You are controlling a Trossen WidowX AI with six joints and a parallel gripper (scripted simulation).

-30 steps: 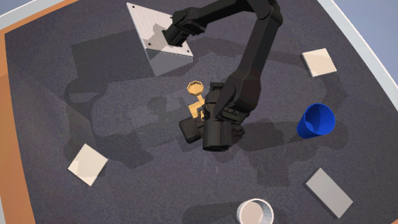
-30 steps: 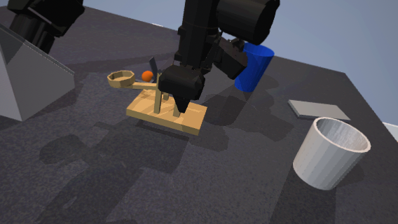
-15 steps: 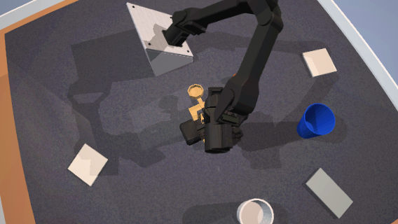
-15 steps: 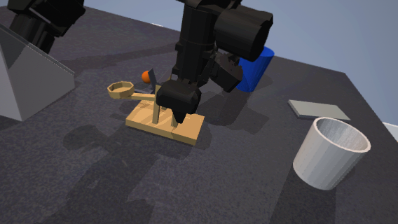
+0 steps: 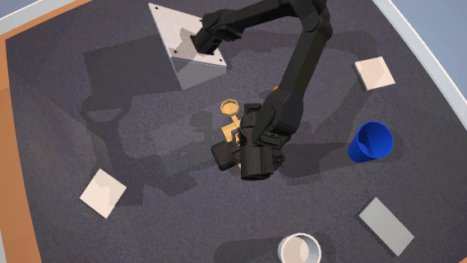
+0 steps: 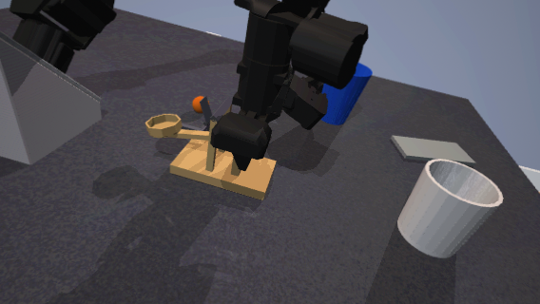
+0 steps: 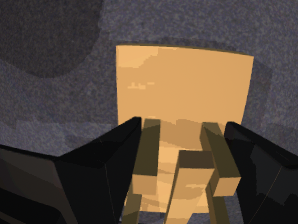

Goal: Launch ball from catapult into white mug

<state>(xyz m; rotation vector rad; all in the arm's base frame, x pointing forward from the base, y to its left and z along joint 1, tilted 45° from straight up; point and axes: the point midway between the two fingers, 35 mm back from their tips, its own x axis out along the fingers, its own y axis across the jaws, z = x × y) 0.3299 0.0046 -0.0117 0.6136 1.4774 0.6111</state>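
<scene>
Right now the orange ball is 160 mm to the left of my gripper tip, 130 mm behind it and 20 mm below it. Also, from my gripper tip: white mug: 280 mm ahead, 10 mm to the right; catapult: 70 mm behind, 20 mm to the left, 20 mm above.
</scene>
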